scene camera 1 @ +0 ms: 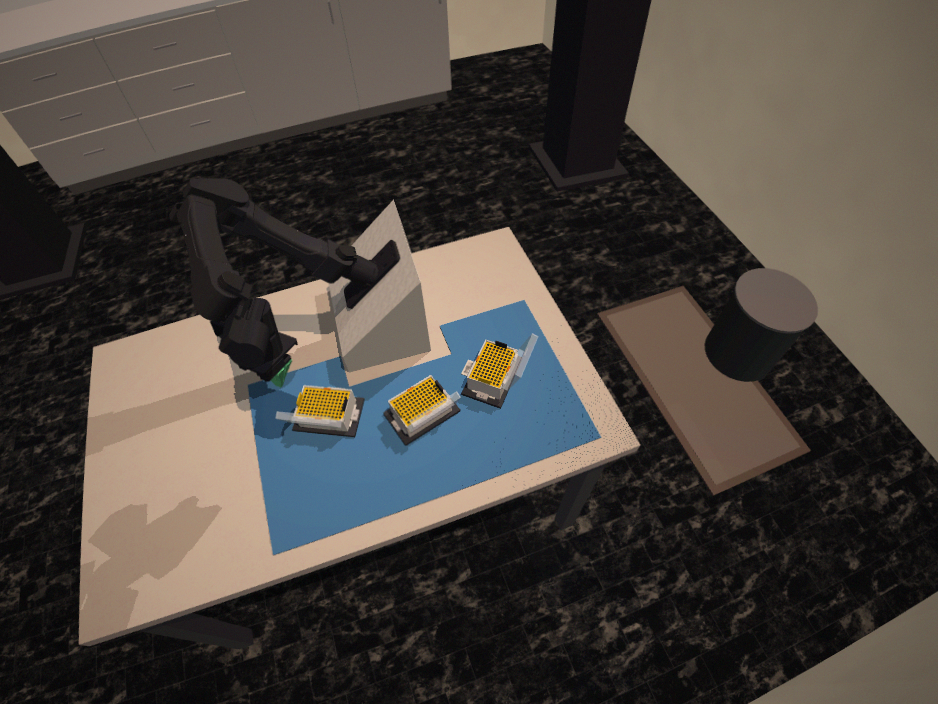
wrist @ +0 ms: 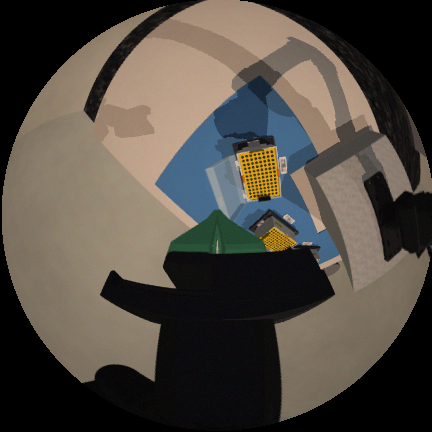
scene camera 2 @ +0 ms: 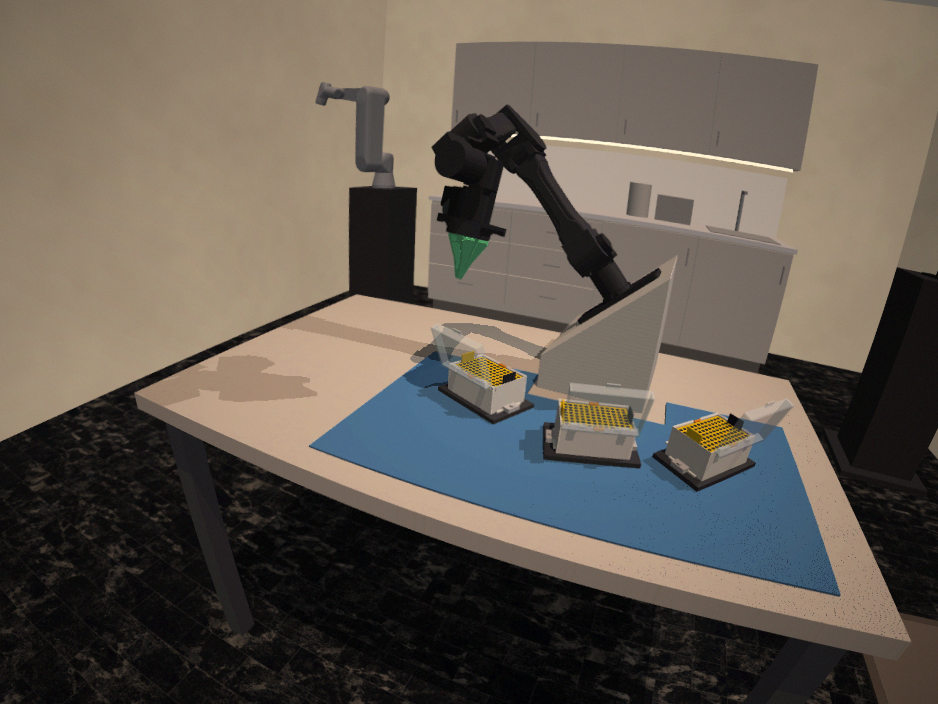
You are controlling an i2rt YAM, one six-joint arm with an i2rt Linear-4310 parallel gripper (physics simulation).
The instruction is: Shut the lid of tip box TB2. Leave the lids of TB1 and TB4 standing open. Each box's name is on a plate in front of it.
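Pixels of known places: gripper, fingertip midpoint: (scene camera 1: 279, 385) (wrist: 216, 214) (scene camera 2: 458, 278); arm's base at its link origin: (scene camera 1: 372, 275) (wrist: 386, 216) (scene camera 2: 620, 298).
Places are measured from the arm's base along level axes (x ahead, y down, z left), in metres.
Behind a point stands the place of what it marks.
Three white tip boxes with yellow racks stand in a row: the left box (scene camera 1: 324, 403) @(y 0.120, x 0.249, z -0.184 m) (scene camera 2: 486, 387) (wrist: 260, 172) @(y 0.120, x 0.245, z -0.193 m), the middle box (scene camera 1: 418, 401) @(y 0.120, x 0.309, z 0.030 m) (scene camera 2: 596, 435) (wrist: 277, 240) @(y 0.120, x 0.304, z 0.028 m) and the right box (scene camera 1: 493, 366) @(y 0.121, x 0.270, z 0.227 m) (scene camera 2: 708, 447) @(y 0.120, x 0.316, z 0.218 m). The left box's clear lid (scene camera 1: 284, 416) @(y 0.034, x 0.309, z -0.257 m) (scene camera 2: 445, 341) @(y 0.051, x 0.317, z -0.241 m) (wrist: 226, 184) @(y 0.078, x 0.311, z -0.223 m) stands open, as do the middle box's lid (scene camera 2: 606, 393) @(y 0.036, x 0.394, z 0.051 m) and the right box's lid (scene camera 1: 528, 354) @(y 0.035, x 0.315, z 0.294 m) (scene camera 2: 769, 413) @(y 0.036, x 0.328, z 0.288 m). The name plates are too small to read. My gripper (scene camera 1: 280, 381) @(y -0.056, x 0.290, z -0.236 m) (scene camera 2: 459, 275) @(y -0.056, x 0.290, z -0.236 m) (wrist: 216, 214) @(y -0.056, x 0.290, z -0.236 m) is shut and empty, its green fingers together, raised above the table near the left box's lid side.
The boxes stand on a blue mat (scene camera 1: 363, 484) @(y 0.177, x 0.448, z -0.138 m) (scene camera 2: 484, 477) @(y 0.177, x 0.471, z -0.086 m) on the table (scene camera 1: 151, 469) @(y 0.180, x 0.267, z -0.630 m) (scene camera 2: 250, 424) @(y 0.180, x 0.557, z -0.486 m). The arm's slanted pedestal (scene camera 1: 387, 325) @(y 0.031, x 0.139, z 0.006 m) (scene camera 2: 613, 348) @(y 0.063, x 0.139, z 0.019 m) (wrist: 345, 215) @(y 0.038, x 0.114, z -0.042 m) rises behind the middle box. Cabinets line the back wall in the second scene view.
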